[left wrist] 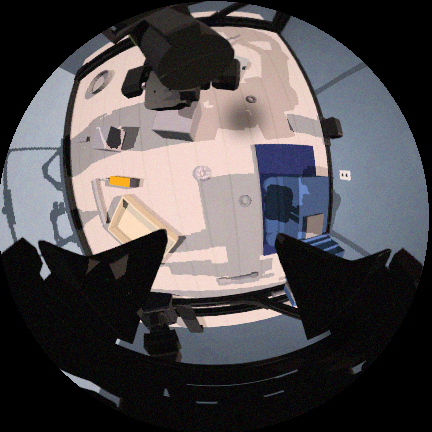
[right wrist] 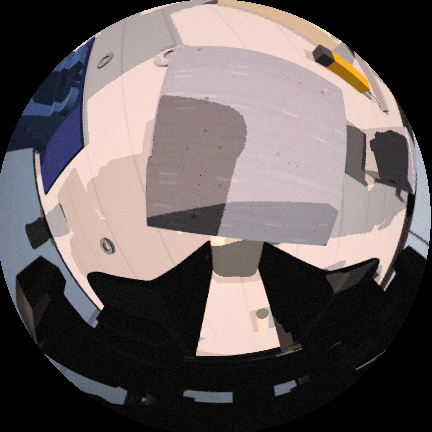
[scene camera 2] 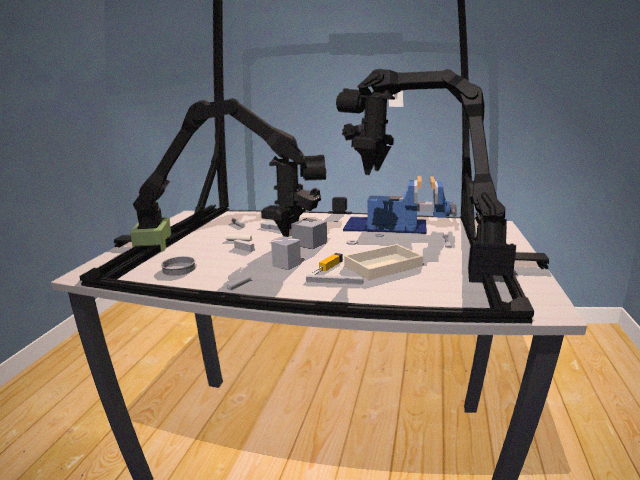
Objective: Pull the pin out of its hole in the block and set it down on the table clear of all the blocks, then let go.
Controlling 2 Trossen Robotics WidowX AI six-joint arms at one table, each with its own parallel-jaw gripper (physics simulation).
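Places are measured from the left arm's base along level axes (x ahead, y left, z up), in centimetres.
Where they show: left gripper, between the fingertips: (left wrist: 222, 237) (scene camera 2: 372, 172); right gripper, between the fingertips: (right wrist: 234, 245); left arm's base, origin of its link: (left wrist: 156, 318) (scene camera 2: 492, 246); right arm's base, origin of its link: (scene camera 2: 150, 224).
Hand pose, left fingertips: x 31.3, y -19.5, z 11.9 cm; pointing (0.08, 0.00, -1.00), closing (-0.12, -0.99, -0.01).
Things, the pixels of their top centre, and the offset from my left fingertips.
- larger grey block, centre of its top: (right wrist: 268, 129) (left wrist: 173, 112) (scene camera 2: 309, 222) dx +15.9, dy +5.8, dz -12.8 cm
- pin, centre of its top: (right wrist: 240, 243) dx +20.4, dy +4.7, dz -14.9 cm
- smaller grey block, centre of its top: (scene camera 2: 285, 240) (left wrist: 99, 136) dx +16.2, dy +22.2, dz -12.8 cm
- yellow-handled tool, centre of its top: (scene camera 2: 326, 260) (left wrist: 114, 180) dx +6.5, dy +22.0, dz -17.0 cm
- grey bar, centre of its top: (scene camera 2: 334, 276) (left wrist: 98, 201) dx +2.6, dy +29.6, dz -17.6 cm
- cream tray, centre of its top: (scene camera 2: 384, 255) (left wrist: 137, 234) dx -6.1, dy +18.0, dz -16.2 cm
- small pale cylinder, centre of its top: (right wrist: 263, 329) (scene camera 2: 238, 235) dx +36.7, dy +7.1, dz -17.2 cm
The larger grey block (scene camera 2: 312, 235) (left wrist: 172, 125) (right wrist: 290, 150) stands near the table's middle. The pin (right wrist: 237, 262), thick and pale with a shaded grey end, shows at the block's lower side in the right wrist view; the block hides where the two meet. My right gripper (scene camera 2: 286, 233) (right wrist: 234, 245) is low beside the block, shut on the pin, with a fingertip on each side. The pin cannot be made out in scene camera 2. My left gripper (scene camera 2: 372, 171) (left wrist: 222, 237) is open and empty, high above the table.
A smaller grey block (scene camera 2: 285, 254) (left wrist: 107, 137) stands near the larger one. A yellow-handled tool (scene camera 2: 329, 262) (right wrist: 350, 71), a grey bar (scene camera 2: 334, 280) and a cream tray (scene camera 2: 395, 268) lie right of it. A blue vise (scene camera 2: 392, 212) stands behind. A small pale cylinder (scene camera 2: 239, 238) (right wrist: 262, 322) lies at left.
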